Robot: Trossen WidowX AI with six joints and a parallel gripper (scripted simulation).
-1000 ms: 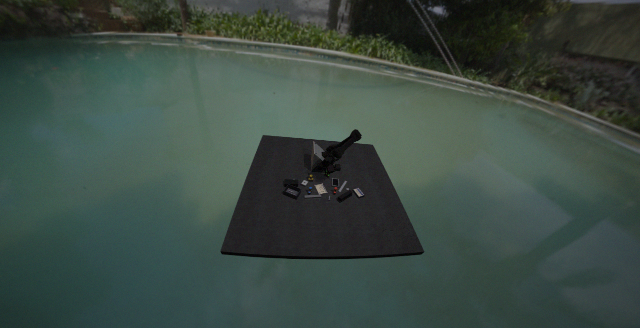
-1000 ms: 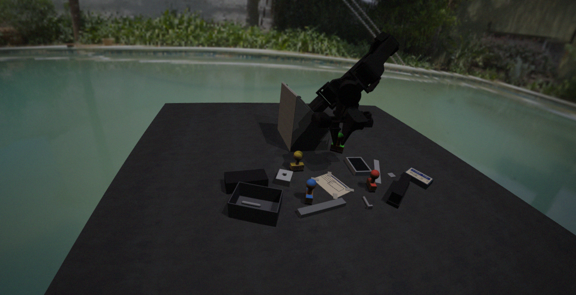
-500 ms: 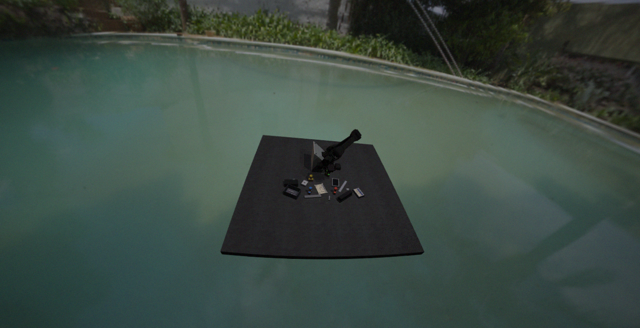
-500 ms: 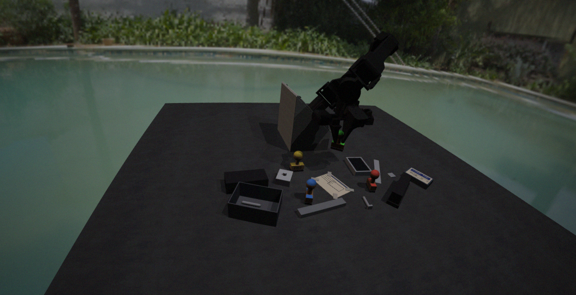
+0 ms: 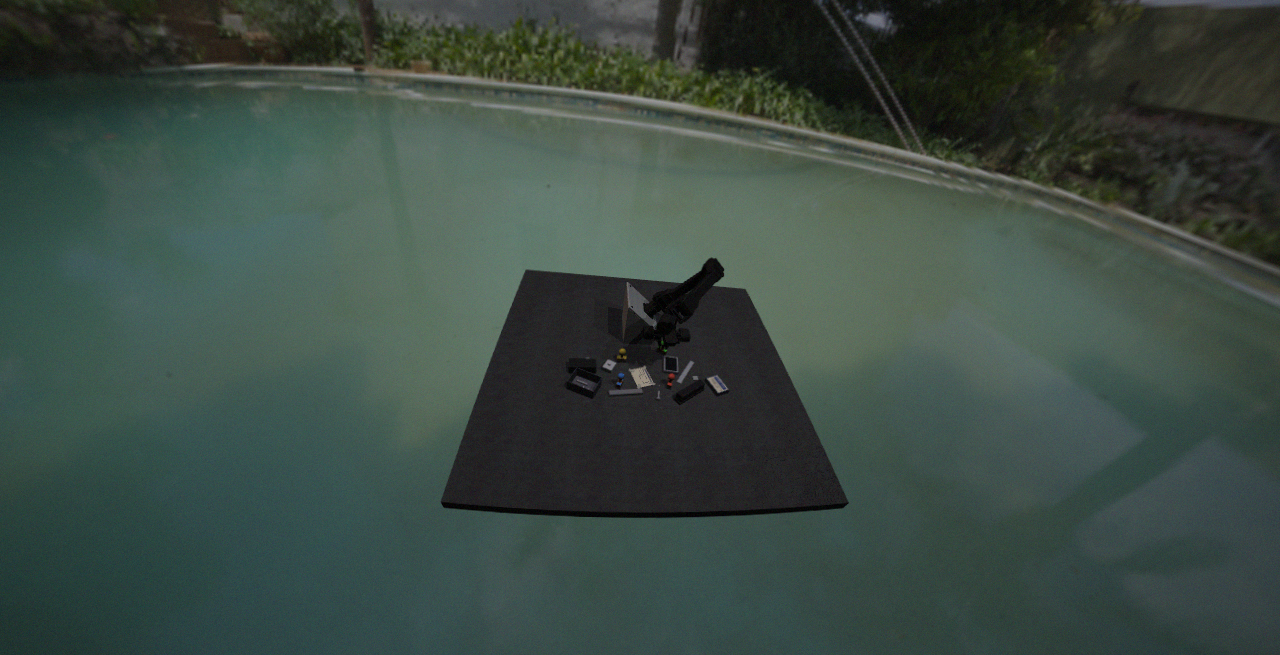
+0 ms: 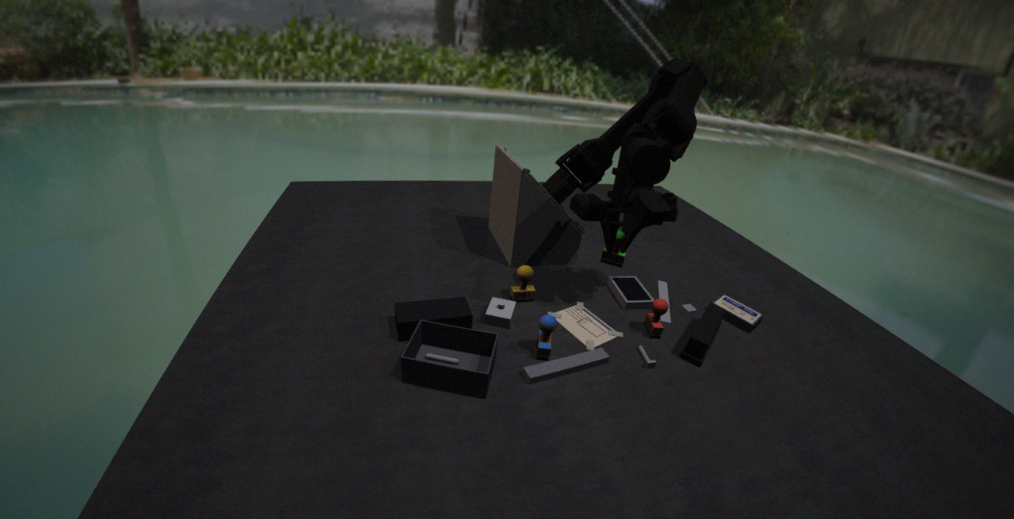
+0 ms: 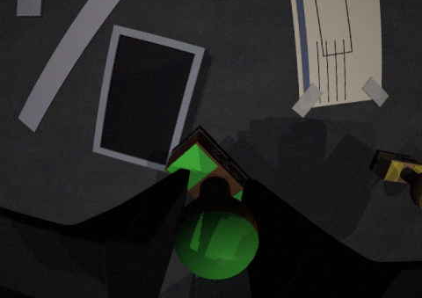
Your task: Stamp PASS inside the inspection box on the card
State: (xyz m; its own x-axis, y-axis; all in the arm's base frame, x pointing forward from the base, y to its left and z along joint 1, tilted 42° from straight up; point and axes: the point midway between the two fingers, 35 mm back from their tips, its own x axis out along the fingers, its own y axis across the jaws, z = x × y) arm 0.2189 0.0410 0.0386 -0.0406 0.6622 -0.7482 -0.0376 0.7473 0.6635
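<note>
Now: the ink pad 1 cm ahead of my gripper tip, 5 cm to the left of it and 9 cm below it. From my gripper tip the other things lie so: cream card (8 cm ahead, 8 cm to the right, 9 cm below); then green stamp (right at my gripper tip); then red stamp (12 cm ahead, 4 cm to the left, 7 cm below).
</note>
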